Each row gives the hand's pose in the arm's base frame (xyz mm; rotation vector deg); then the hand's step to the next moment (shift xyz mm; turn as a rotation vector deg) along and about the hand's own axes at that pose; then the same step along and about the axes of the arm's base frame.
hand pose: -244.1 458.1 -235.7 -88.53 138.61 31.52
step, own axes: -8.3 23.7 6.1 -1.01 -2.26 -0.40
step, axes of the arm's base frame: -18.0 18.4 2.2 2.48 -0.19 0.31
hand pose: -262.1 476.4 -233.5 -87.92 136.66 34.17
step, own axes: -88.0 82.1 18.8 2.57 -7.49 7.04
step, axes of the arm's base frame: -38.1 109.8 36.6 5.61 -1.56 -8.85
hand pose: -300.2 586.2 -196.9 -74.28 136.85 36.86
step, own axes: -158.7 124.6 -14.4 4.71 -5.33 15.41
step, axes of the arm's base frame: -24.2 161.6 119.2 3.38 2.52 -16.44
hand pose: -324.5 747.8 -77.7 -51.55 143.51 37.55
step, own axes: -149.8 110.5 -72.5 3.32 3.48 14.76
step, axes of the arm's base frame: 18.0 108.1 167.0 -1.66 8.86 -12.64
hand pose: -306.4 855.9 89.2 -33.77 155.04 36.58
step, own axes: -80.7 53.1 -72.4 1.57 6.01 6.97
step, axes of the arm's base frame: 32.6 34.5 111.0 -2.76 7.75 -4.41
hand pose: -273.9 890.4 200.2 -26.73 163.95 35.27
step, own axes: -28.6 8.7 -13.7 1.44 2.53 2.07
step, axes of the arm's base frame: 22.4 9.3 22.3 -1.98 2.69 -1.26
